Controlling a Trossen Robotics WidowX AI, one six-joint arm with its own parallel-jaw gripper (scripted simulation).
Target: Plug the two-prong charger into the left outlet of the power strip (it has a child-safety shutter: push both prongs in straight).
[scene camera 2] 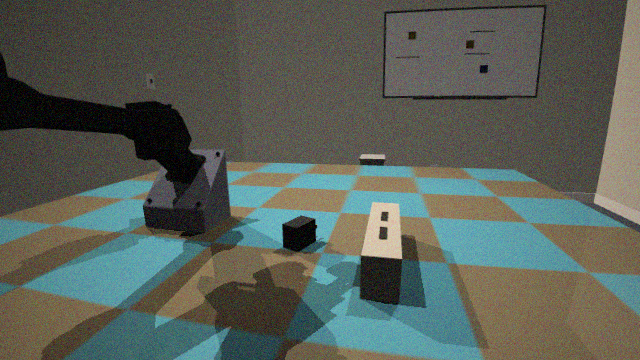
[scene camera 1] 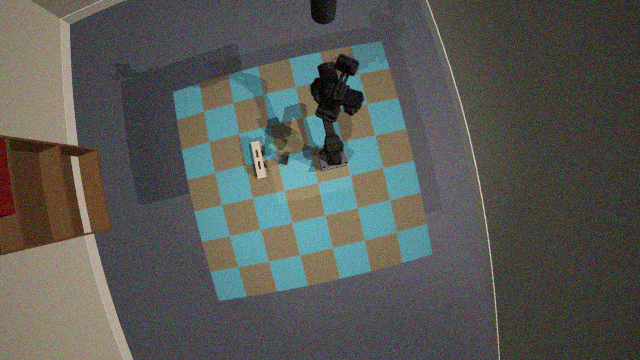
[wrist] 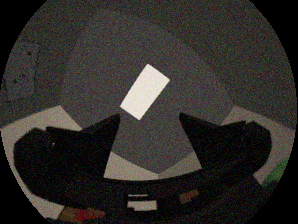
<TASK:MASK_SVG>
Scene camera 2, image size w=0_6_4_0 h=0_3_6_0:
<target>charger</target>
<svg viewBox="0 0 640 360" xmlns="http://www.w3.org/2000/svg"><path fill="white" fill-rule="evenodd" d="M316 219L299 216L282 224L283 248L298 253L316 242Z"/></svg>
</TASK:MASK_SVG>
